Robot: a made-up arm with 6 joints. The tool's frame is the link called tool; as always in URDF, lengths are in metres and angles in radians.
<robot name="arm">
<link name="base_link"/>
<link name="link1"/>
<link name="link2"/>
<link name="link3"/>
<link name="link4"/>
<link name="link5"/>
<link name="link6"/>
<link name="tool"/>
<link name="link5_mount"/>
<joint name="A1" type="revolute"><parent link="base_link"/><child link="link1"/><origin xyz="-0.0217 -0.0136 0.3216" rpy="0 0 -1.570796"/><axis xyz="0 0 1"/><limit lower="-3.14" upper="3.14"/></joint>
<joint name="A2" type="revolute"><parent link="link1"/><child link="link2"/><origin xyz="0.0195 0.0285 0.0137" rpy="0 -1.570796 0"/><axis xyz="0 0 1"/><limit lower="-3" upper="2.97"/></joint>
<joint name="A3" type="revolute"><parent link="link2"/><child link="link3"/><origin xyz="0.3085 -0.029 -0.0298" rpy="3.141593 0 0"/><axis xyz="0 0 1"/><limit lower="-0.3" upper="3.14"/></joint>
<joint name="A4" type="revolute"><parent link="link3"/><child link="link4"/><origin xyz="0.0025 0.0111 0.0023" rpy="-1.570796 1.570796 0"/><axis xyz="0 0 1"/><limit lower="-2.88" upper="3.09"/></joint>
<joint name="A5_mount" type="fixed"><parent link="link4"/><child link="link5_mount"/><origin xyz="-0.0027 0.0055 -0.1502" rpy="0 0 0"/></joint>
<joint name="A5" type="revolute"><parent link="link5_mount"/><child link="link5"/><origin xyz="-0.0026 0.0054 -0.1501" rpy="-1.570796 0 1.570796"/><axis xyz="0 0 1"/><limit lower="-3.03" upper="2.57"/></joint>
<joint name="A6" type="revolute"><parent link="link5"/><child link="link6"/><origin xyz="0.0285 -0.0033 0.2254" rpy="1.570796 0 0"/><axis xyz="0 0 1"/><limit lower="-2.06" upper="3.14"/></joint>
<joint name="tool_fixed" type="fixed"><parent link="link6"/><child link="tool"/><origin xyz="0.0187 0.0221 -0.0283" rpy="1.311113 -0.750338 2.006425"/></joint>
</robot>
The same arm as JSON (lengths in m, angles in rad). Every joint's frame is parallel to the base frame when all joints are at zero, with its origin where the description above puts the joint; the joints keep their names.
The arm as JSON. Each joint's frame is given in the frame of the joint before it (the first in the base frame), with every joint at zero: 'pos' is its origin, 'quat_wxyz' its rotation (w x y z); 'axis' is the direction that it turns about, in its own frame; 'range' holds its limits. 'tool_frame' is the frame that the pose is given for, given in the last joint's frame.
{
  "length_unit": "m",
  "angle_unit": "rad",
  "joints": [
    {
      "joint": "A1",
      "pos": [
        -0.0217,
        -0.0136,
        0.3216
      ],
      "quat_wxyz": [
        1.0,
        0.0,
        0.0,
        0.0
      ],
      "axis": [
        0.0,
        0.0,
        1.0
      ],
      "range": [
        -3.14,
        3.14
      ]
    },
    {
      "joint": "A2",
      "pos": [
        0.0285,
        -0.0195,
        0.0137
      ],
      "quat_wxyz": [
        1.0,
        0.0,
        0.0,
        0.0
      ],
      "axis": [
        0.0,
        1.0,
        0.0
      ],
      "range": [
        -3.0,
        2.97
      ]
    },
    {
      "joint": "A3",
      "pos": [
        -0.029,
        -0.0298,
        0.3085
      ],
      "quat_wxyz": [
        1.0,
        0.0,
        0.0,
        0.0
      ],
      "axis": [
        0.0,
        -1.0,
        0.0
      ],
      "range": [
        -0.3,
        3.14
      ]
    },
    {
      "joint": "A4",
      "pos": [
        -0.0111,
        -0.0023,
        0.0025
      ],
      "quat_wxyz": [
        1.0,
        0.0,
        0.0,
        0.0
      ],
      "axis": [
        -1.0,
        0.0,
        0.0
      ],
      "range": [
        -2.88,
        3.09
      ]
    },
    {
      "joint": "A5",
      "pos": [
        0.3003,
        -0.0053,
        -0.0109
      ],
      "quat_wxyz": [
        1.0,
        0.0,
        0.0,
        0.0
      ],
      "axis": [
        0.0,
        -1.0,
        0.0
      ],
      "range": [
        -3.03,
        2.57
      ]
    },
    {
      "joint": "A6",
      "pos": [
        -0.0033,
        -0.2254,
        -0.0285
      ],
      "quat_wxyz": [
        1.0,
        0.0,
        0.0,
        0.0
      ],
      "axis": [
        -1.0,
        0.0,
        0.0
      ],
      "range": [
        -2.06,
        3.14
      ]
    }
  ],
  "tool_frame": {
    "pos": [
      0.0283,
      -0.0221,
      -0.0187
    ],
    "quat_wxyz": [
      0.135876,
      0.37496,
      -0.913483,
      0.080569
    ]
  }
}

